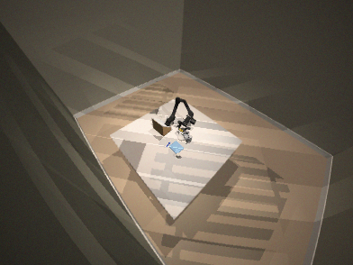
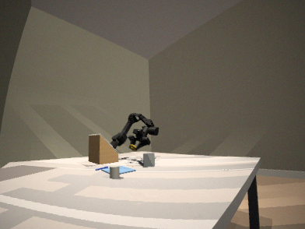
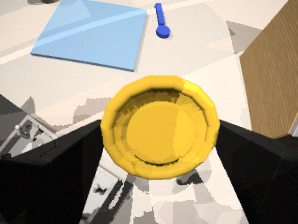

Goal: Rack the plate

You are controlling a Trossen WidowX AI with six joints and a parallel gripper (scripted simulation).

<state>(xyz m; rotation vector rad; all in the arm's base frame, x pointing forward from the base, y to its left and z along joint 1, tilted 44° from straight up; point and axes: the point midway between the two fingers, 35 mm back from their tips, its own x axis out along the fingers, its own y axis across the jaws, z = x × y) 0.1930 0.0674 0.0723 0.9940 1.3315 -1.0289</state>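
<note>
My gripper tip is now 9 cm short of the grey dish rack, 8 cm above it and 5 cm to the right of it. Also, from my gripper tip: blue spoon: 21 cm to the right, 10 cm below, 1 cm ahead; yellow plate: 1 cm to the left, 1 cm above.
</note>
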